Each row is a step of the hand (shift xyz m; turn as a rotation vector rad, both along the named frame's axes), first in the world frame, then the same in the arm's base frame.
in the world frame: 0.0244 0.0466 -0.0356 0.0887 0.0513 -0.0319
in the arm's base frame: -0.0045 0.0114 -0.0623 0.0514 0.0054 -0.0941
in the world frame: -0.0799 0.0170 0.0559 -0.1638 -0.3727 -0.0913
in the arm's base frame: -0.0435 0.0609 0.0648 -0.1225 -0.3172 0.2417
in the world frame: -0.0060 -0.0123 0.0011 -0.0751 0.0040 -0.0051
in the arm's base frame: -0.0025 -0.0079 0.0109 -0.0673 0.0140 0.0309
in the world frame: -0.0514 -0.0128 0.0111 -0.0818 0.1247 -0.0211
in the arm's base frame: -0.0363 0.0059 0.0397 -0.1011 0.1011 -0.0475
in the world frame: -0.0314 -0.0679 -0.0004 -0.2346 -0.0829 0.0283
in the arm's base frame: -0.0156 -0.0480 0.0552 -0.1724 -0.0055 0.1815
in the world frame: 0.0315 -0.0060 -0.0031 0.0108 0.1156 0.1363
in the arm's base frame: 0.0264 -0.0124 -0.0138 0.0571 0.1691 0.0139
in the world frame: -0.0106 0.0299 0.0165 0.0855 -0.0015 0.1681
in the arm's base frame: -0.0059 0.0352 -0.0019 0.1562 0.0816 0.0672
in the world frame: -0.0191 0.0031 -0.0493 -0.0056 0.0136 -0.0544
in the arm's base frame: -0.0411 -0.0229 -0.0242 -0.0339 -0.0202 -0.0403
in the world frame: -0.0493 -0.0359 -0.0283 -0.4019 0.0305 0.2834
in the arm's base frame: -0.0500 -0.0358 0.0271 -0.2083 0.2644 0.3598
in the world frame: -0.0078 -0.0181 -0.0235 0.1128 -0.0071 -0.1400
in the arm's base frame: -0.0152 -0.0266 -0.0006 0.0284 -0.1085 -0.1407
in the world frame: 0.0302 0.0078 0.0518 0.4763 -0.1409 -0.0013
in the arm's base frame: 0.0500 0.0310 0.0139 0.4295 -0.1998 -0.1495
